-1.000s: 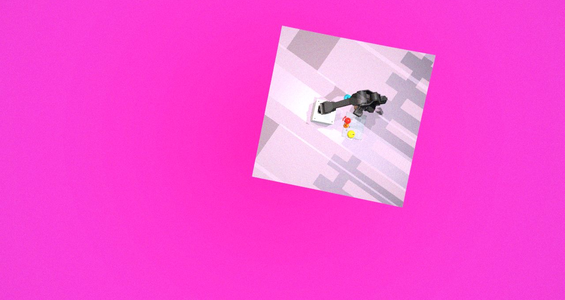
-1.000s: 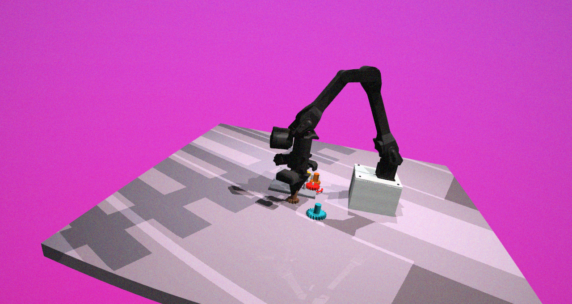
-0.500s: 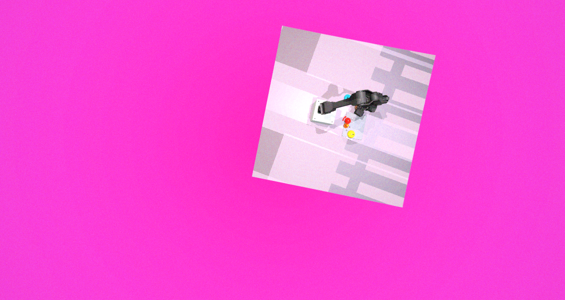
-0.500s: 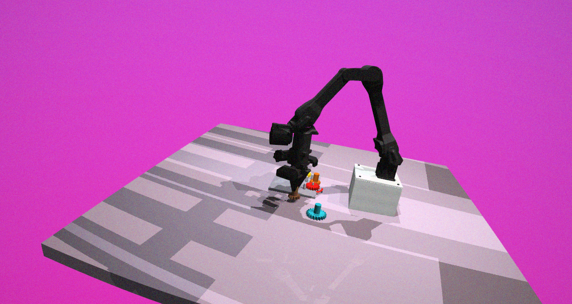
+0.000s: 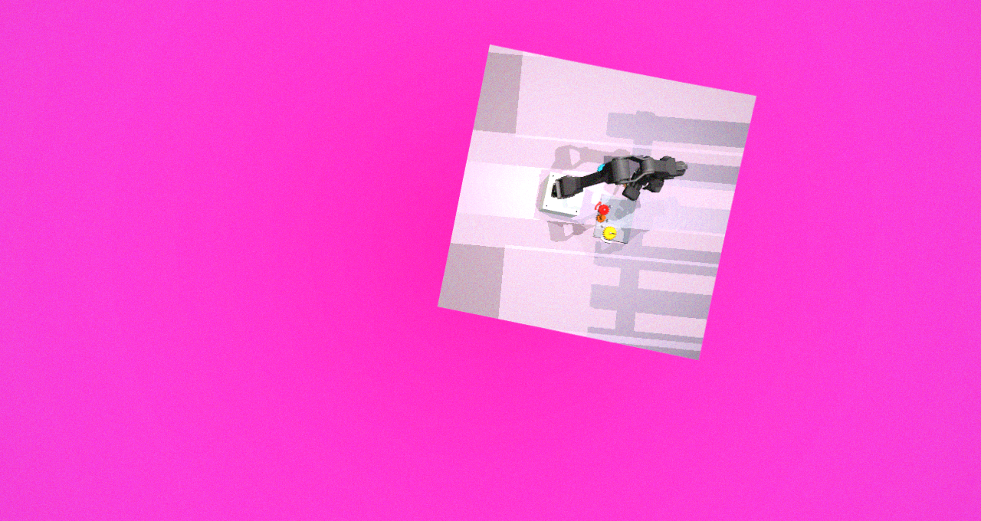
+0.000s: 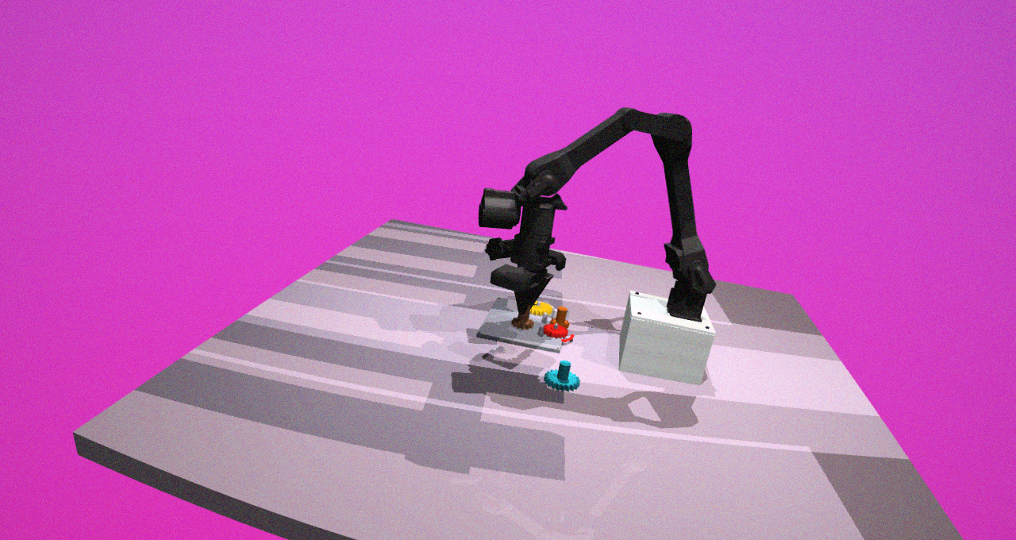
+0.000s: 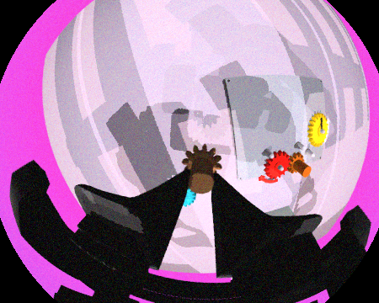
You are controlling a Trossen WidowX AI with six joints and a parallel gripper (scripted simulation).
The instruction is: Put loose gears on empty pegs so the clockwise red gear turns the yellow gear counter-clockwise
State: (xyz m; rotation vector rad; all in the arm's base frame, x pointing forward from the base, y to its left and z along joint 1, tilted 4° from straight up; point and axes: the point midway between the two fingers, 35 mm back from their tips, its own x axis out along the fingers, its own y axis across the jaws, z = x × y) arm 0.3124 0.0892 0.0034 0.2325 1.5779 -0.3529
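The orange gear lies 70 mm behind my gripper tip, 170 mm to the right of it and 70 mm below it. Round my gripper tip: teal gear 90 mm behind, 70 mm to the left, 80 mm below; then brown gear 10 mm below; then red gear 60 mm behind, 120 mm to the right, 80 mm below.
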